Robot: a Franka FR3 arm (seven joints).
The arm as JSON. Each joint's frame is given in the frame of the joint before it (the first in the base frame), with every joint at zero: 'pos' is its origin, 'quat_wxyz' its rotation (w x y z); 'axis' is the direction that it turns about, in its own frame. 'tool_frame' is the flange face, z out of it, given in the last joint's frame.
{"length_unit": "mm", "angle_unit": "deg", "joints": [
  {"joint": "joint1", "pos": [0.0, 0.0, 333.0], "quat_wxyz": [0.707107, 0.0, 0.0, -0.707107], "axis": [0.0, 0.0, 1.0]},
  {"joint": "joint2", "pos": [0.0, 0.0, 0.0], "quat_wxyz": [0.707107, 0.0, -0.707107, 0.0], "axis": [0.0, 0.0, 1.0]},
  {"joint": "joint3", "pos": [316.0, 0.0, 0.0], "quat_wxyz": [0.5, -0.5, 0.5, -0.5], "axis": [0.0, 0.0, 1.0]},
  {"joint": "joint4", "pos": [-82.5, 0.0, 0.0], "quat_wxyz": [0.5, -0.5, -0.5, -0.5], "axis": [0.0, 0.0, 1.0]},
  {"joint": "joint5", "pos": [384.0, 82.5, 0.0], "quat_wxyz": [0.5, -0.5, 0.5, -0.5], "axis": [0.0, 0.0, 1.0]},
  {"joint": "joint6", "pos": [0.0, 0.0, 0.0], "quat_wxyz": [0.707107, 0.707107, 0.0, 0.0], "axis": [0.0, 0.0, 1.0]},
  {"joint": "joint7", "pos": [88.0, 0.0, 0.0], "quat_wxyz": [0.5, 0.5, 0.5, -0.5], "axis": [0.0, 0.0, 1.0]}
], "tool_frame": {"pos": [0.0, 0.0, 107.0], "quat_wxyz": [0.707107, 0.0, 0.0, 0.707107]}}
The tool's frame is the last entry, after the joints.
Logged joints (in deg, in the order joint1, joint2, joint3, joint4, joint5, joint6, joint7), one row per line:
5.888 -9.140 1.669 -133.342 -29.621 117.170 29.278
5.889 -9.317 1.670 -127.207 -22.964 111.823 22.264
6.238 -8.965 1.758 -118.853 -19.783 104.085 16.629
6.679 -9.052 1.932 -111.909 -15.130 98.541 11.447
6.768 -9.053 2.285 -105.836 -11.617 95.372 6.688
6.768 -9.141 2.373 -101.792 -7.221 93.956 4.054
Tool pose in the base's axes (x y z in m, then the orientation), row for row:
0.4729 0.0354 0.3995 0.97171 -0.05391 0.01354 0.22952
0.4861 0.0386 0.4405 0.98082 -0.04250 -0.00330 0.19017
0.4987 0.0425 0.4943 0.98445 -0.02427 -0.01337 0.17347
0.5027 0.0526 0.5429 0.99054 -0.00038 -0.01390 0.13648
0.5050 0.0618 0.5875 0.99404 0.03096 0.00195 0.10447
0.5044 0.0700 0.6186 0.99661 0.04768 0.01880 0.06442
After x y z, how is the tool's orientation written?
As a quaternion, x y z w.
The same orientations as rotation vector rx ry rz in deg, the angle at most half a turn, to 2 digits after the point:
153.21 -8.50 2.13
157.93 -6.84 -0.53
159.96 -3.94 -2.17
164.30 -0.06 -2.31
167.92 5.23 0.33
172.39 8.25 3.25

